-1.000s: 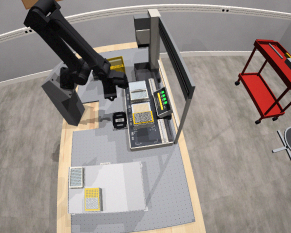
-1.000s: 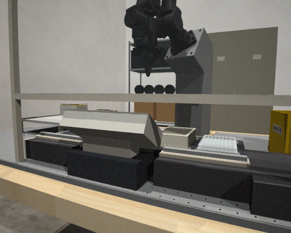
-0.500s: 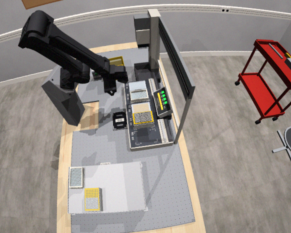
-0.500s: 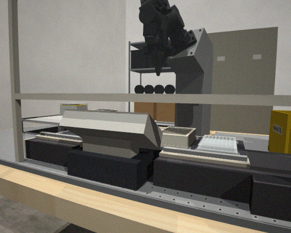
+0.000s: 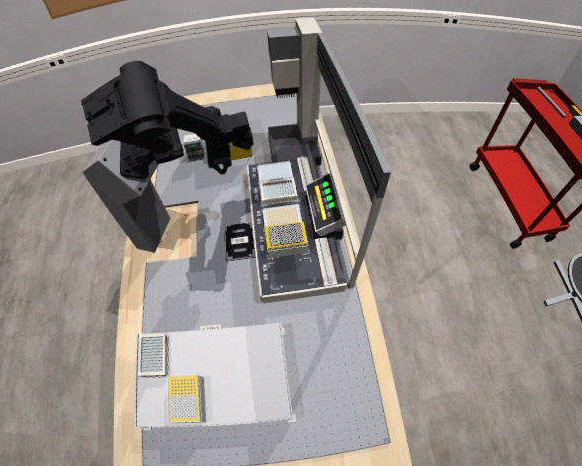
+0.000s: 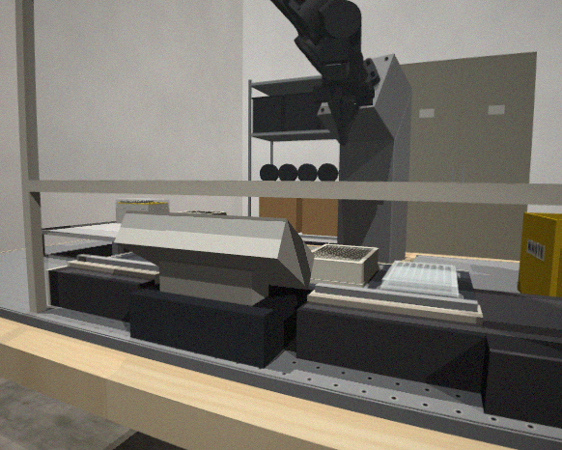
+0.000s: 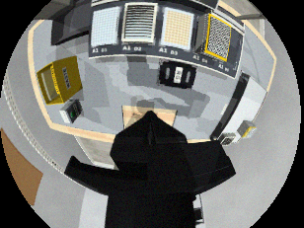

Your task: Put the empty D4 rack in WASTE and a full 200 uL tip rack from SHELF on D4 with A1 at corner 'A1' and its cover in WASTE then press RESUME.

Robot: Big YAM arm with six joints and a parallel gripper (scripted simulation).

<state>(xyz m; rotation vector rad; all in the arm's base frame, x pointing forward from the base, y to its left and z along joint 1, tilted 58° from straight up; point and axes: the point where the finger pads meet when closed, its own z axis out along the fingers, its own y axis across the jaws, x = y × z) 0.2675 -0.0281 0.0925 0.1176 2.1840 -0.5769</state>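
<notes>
The resume box is 39 cm to the left of my hand, 19 cm below it and 4 cm ahead of it. Also, from my hand: black spare nest 25 cm below, 9 cm to the right, 4 cm behind; then reservoir 20 cm below, 17 cm ahead, 4 cm to the right; then tan plate 20 cm below, 14 cm to the right, 12 cm ahead.
</notes>
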